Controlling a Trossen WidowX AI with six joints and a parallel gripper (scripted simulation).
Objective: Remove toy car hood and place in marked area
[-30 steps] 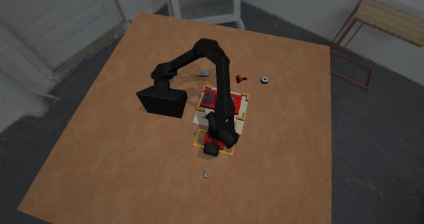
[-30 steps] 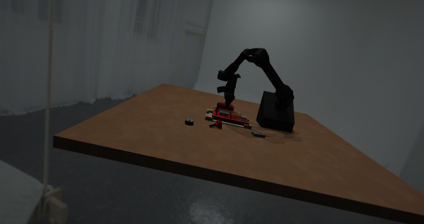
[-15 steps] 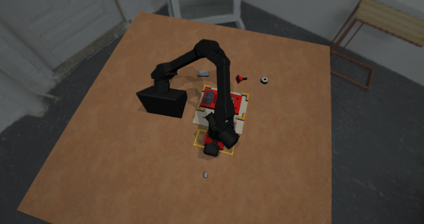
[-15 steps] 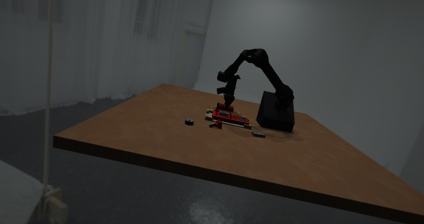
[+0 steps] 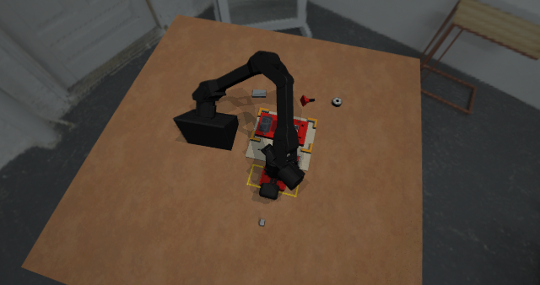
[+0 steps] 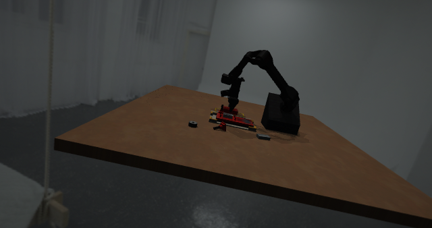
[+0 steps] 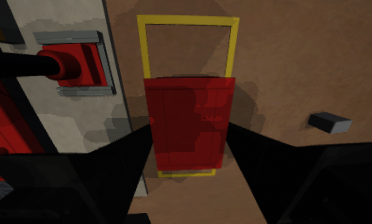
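My gripper tip is right at the red hood. The rest, counted from my gripper tip: beige base plate 20 mm ahead, 190 mm to the left; grey piece 20 mm behind, 160 mm to the right; black wheel 220 mm ahead, 390 mm to the left.
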